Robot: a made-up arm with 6 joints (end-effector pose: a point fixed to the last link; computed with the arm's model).
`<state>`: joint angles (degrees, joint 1 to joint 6).
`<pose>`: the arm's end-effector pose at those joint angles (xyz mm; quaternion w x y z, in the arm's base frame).
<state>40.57 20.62 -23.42 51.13 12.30 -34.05</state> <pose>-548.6 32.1 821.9 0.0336 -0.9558 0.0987 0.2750</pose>
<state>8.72 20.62 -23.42 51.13 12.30 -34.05</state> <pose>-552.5 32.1 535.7 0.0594 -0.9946 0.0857 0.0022</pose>
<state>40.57 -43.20 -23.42 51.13 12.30 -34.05</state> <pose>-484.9 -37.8 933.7 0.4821 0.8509 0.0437 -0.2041</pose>
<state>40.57 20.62 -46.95 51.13 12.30 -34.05</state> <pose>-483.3 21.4 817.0 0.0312 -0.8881 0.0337 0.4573</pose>
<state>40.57 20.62 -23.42 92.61 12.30 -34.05</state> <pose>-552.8 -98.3 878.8 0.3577 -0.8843 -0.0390 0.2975</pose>
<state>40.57 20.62 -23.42 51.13 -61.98 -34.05</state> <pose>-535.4 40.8 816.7 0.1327 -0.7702 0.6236 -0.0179</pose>
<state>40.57 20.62 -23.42 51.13 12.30 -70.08</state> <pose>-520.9 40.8 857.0 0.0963 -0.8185 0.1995 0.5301</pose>
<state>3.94 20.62 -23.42 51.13 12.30 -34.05</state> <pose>-539.4 32.1 494.2 0.0629 -0.9938 0.0831 -0.0392</pose>
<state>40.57 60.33 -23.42 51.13 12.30 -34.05</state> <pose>-555.5 124.8 807.5 0.3597 -0.8736 0.1747 0.2775</pose>
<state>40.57 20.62 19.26 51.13 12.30 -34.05</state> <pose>-647.5 68.3 767.8 0.0342 -0.9751 0.2042 -0.0794</pose>
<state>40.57 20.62 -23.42 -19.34 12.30 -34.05</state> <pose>-525.8 73.9 594.9 0.5041 0.7962 -0.2945 -0.1590</pose>
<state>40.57 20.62 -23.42 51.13 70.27 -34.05</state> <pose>-545.6 19.9 826.3 0.0556 0.8294 0.3511 -0.4309</pose>
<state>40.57 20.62 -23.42 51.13 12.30 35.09</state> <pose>-528.6 -3.5 748.8 0.0904 0.9530 0.1128 0.2663</pose>
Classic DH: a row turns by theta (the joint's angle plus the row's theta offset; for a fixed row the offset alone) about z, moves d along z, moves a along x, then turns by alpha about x. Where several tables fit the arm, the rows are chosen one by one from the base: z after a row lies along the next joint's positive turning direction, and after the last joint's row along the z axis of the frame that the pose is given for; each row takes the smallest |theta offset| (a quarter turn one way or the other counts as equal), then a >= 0, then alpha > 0; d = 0 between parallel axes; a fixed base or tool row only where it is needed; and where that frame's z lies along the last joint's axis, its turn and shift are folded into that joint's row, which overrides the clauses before.
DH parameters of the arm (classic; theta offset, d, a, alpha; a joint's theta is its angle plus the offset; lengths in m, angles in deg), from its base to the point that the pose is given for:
base (fixed): 0 0.672 -0.049 -90
joint 1: 79.54 0.0936 0.0005 90.78
joint 2: 0 -0.406 0.2154 89.22
joint 3: 57.11 0.2826 -0.0657 -102.6
joint 4: 0 -0.0033 0.0735 -77.4
joint 5: 67.57 0.1702 -0.058 -90
joint 6: 1.9 0.0072 0.0698 -109.12
tool (fixed): 166.72 0.0251 0 0

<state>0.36 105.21 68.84 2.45 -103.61 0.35</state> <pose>-424.0 334.4 526.4 0.0855 -0.4665 -0.8790 -0.0489</pose>
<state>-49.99 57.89 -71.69 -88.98 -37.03 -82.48</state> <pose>182.1 259.9 112.6 0.0612 -0.5651 0.6049 -0.5577</pose>
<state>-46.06 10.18 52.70 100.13 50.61 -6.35</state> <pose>-122.3 -86.1 -24.1 0.3229 0.2552 0.2867 0.8651</pose>
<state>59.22 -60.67 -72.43 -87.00 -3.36 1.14</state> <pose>-192.7 -334.1 1071.5 0.7518 -0.2394 0.5683 0.2335</pose>
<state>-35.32 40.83 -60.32 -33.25 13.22 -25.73</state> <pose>-84.5 168.8 133.4 0.3836 0.8339 -0.3106 0.2467</pose>
